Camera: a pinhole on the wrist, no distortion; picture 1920 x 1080 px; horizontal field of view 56.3 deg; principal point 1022.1 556.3 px. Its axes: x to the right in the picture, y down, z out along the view. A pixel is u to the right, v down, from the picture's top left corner.
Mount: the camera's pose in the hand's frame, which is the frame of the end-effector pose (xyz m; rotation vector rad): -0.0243 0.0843 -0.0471 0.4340 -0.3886 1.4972
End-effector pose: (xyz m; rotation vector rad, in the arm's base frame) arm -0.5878 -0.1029 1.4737 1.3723 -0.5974 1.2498
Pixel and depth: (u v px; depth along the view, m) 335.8 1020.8 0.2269
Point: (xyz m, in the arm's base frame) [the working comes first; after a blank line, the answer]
In the camera's frame: -0.0868 0.0587 0.2269

-0.4852 -0.2017 1.3805
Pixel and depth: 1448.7 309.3 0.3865
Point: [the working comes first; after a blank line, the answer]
In the camera's frame: 0.0919 -0.0532 0.3865

-0.4364 -0.3886 1.5611
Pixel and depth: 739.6 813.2 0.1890
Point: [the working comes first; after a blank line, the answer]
In the camera's frame: -0.0298 0.0271 0.1890

-0.5369 -0.2032 1.4354
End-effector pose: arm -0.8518 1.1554 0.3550 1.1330 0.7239 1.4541
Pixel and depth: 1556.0 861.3 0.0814
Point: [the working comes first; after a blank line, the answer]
In the camera's frame: 0.0242 0.0138 0.0814

-0.8454 1.1020 0.4169
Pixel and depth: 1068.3 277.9 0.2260
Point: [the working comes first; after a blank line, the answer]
In the camera's frame: 0.0058 -0.0351 0.2260

-0.7031 1.1531 0.3893
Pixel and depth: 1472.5 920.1 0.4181
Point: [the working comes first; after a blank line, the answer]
In the camera's frame: 0.1050 0.0848 0.4181

-0.5035 1.0136 0.4320
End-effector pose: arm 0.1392 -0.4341 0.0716 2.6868 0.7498 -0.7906
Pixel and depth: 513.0 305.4 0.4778
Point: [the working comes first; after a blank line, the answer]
In the camera's frame: -0.1356 -0.0668 0.4778

-0.1040 -0.2912 -0.2204
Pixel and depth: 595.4 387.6 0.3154
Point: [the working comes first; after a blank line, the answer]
In the camera's frame: -0.0750 -0.0297 0.3154

-0.0114 -0.3806 -0.0985
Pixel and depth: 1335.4 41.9 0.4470
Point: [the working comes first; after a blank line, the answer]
In the camera's frame: 0.0781 -0.1282 0.4470

0.0184 -0.4579 -0.3073
